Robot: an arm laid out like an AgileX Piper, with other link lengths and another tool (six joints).
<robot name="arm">
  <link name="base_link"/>
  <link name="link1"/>
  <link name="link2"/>
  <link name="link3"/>
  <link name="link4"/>
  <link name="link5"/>
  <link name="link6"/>
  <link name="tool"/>
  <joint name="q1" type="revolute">
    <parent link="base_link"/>
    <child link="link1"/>
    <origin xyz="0 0 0.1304"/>
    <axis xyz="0 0 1"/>
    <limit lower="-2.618" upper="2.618"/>
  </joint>
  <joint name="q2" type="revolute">
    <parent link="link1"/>
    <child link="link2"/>
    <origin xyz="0 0 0"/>
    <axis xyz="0 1 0"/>
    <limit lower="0" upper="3.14"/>
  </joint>
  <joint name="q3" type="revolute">
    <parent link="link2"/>
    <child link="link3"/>
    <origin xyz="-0.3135 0 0.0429"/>
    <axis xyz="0 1 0"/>
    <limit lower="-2.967" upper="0"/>
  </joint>
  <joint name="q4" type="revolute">
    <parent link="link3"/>
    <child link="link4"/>
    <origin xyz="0.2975 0 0.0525"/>
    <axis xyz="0.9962 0 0.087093"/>
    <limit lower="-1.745" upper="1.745"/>
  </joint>
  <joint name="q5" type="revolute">
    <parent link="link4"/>
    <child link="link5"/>
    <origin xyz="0 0 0"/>
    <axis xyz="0 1 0"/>
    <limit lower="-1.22" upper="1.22"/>
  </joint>
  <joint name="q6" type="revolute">
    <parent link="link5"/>
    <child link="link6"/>
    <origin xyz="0.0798 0 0.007"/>
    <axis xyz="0.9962 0 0.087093"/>
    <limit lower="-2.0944" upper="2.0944"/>
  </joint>
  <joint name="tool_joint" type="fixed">
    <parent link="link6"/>
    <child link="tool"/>
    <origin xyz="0.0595 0 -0.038" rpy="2.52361 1.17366 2.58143"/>
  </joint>
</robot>
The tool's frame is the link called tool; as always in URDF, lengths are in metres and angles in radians.
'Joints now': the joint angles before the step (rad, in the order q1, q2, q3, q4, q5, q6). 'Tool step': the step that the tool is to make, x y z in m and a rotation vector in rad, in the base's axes. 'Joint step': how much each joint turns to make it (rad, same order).
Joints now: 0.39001 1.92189 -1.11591 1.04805 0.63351 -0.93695
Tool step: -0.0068 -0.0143 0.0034 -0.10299 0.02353 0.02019
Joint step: -0.00006 -0.02533 0.00020 -0.20406 0.01742 0.15620
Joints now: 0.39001 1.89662 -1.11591 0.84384 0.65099 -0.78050
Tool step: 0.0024 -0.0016 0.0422 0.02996 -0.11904 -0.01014
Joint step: 0.00012 -0.10881 0.00187 -0.01020 -0.02364 0.00281
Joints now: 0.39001 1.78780 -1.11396 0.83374 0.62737 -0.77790
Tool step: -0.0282 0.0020 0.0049 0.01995 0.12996 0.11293
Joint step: 0.00611 -0.01456 0.01170 -0.00214 0.17130 -0.00002
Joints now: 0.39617 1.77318 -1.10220 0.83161 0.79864 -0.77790
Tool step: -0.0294 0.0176 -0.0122 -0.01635 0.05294 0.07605
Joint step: 0.07444 0.00002 0.04825 0.00400 0.00858 0.00164
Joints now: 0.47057 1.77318 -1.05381 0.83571 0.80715 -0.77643
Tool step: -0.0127 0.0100 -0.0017 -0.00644 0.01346 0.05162
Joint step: 0.04112 0.00004 0.00693 -0.00562 0.01188 -0.00011
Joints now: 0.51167 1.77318 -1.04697 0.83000 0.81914 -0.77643
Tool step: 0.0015 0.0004 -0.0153 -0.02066 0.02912 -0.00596
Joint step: 0.00011 0.04186 0.00005 0.00070 -0.00956 0.00009
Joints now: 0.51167 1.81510 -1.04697 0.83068 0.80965 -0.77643
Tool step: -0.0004 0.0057 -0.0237 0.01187 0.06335 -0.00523
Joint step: 0.00000 0.07322 -0.00013 0.06606 0.00232 -0.04565
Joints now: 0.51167 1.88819 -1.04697 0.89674 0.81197 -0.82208
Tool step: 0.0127 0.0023 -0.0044 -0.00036 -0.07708 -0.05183
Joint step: 0.00005 0.00281 0.00015 0.02452 -0.09340 -0.02305
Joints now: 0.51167 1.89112 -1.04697 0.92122 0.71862 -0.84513
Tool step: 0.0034 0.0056 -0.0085 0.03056 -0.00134 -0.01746
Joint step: -0.00007 0.02726 0.00009 0.07609 -0.02036 -0.05968
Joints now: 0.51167 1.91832 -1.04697 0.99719 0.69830 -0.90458
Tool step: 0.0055 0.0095 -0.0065 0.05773 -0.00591 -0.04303
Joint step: 0.00002 0.02679 0.00005 0.13069 -0.02594 -0.08615
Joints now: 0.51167 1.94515 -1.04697 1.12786 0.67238 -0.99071
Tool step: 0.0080 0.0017 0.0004 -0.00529 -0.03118 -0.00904
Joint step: 0.00010 0.00653 -0.01843 -0.00388 -0.02412 -0.00420
